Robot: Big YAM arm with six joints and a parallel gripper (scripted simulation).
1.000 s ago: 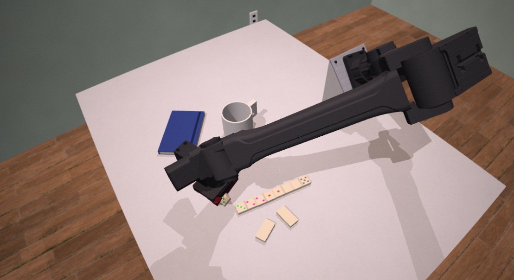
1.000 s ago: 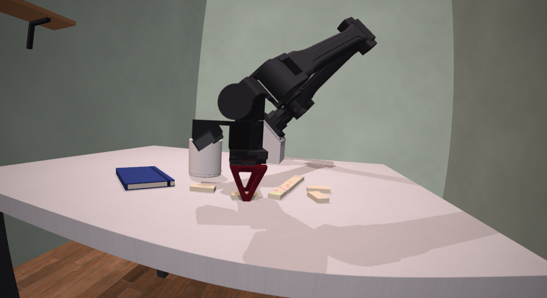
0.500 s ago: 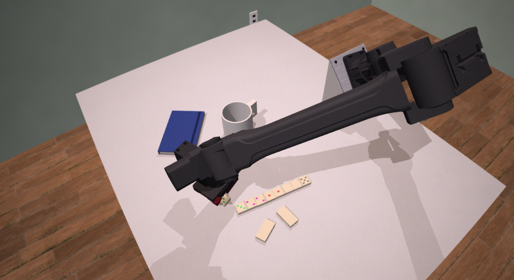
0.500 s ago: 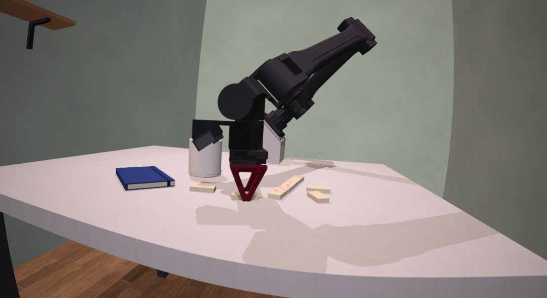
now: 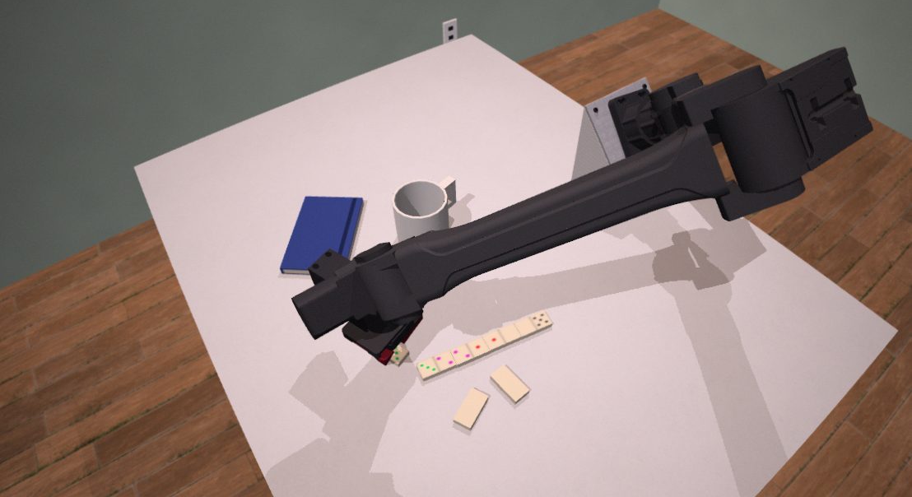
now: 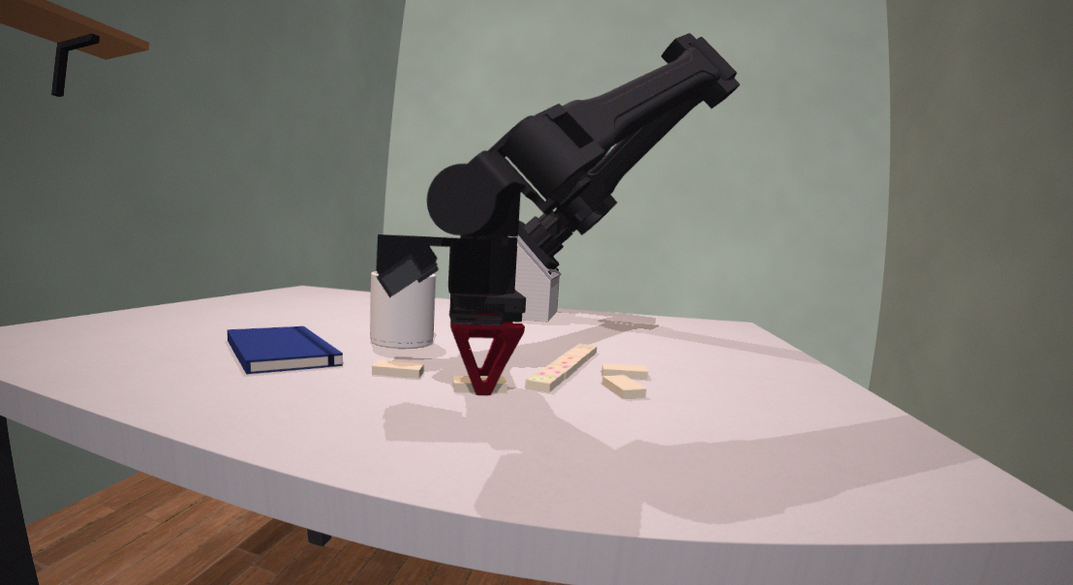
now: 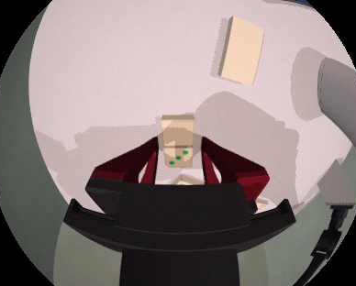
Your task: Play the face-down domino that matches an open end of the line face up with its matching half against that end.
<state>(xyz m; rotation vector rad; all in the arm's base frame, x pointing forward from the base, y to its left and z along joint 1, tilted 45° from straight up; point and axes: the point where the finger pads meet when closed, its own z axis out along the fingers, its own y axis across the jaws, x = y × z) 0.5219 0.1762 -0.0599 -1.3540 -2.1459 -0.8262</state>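
Right now my hand is right at the domino. The rest, counted from my hand: white mug: 15 cm behind, 17 cm to the right, 3 cm above; then blue notebook: 27 cm to the right.
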